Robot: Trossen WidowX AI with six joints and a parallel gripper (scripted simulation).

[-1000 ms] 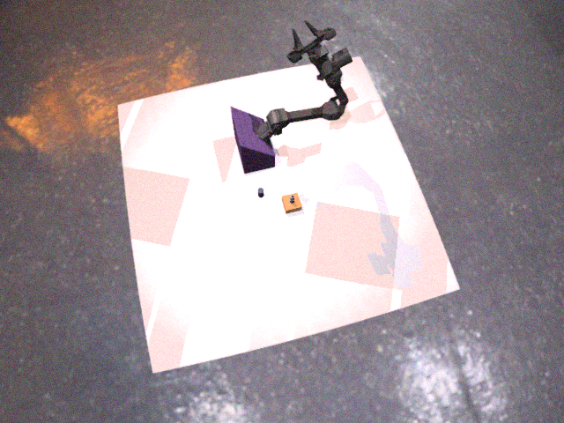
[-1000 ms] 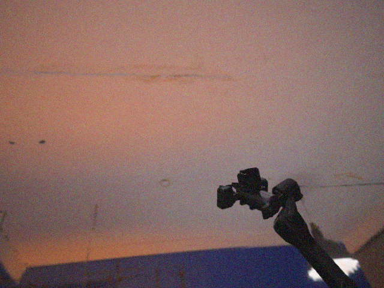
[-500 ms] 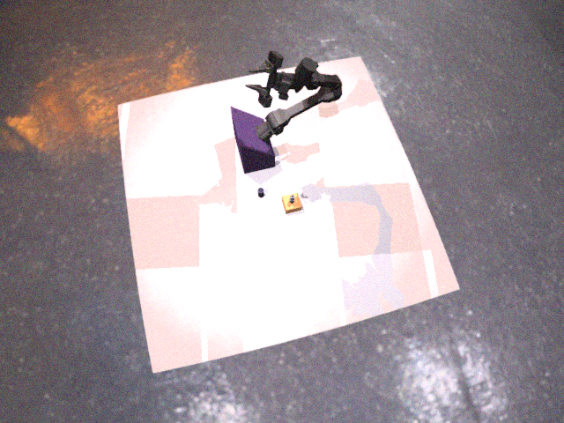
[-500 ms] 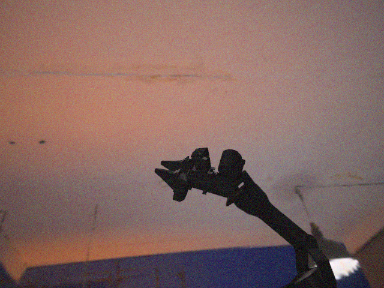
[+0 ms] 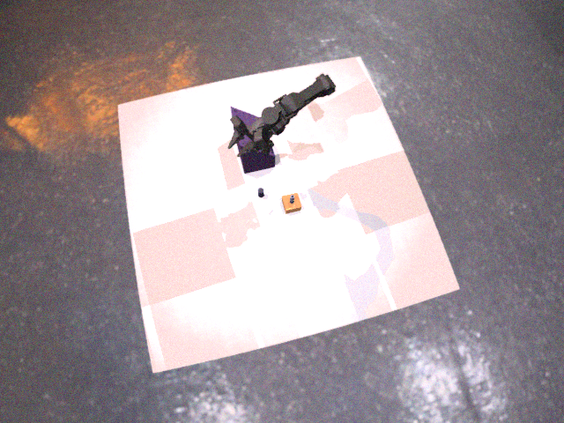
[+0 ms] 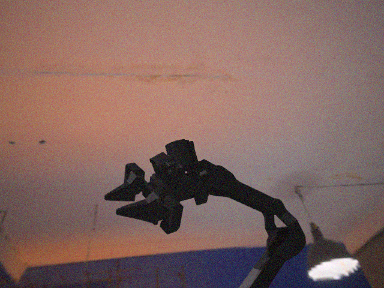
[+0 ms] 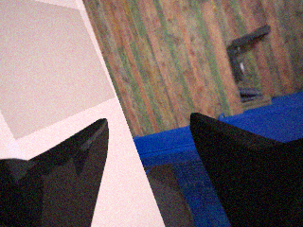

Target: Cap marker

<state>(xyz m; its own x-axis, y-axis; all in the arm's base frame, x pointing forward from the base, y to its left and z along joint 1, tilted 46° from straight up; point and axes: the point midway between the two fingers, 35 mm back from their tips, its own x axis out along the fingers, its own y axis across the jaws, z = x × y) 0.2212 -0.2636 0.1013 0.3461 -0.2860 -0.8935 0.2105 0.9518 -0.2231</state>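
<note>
My gripper tip is now 90 mm to the right of the dark cap and 360 mm above it.
</note>
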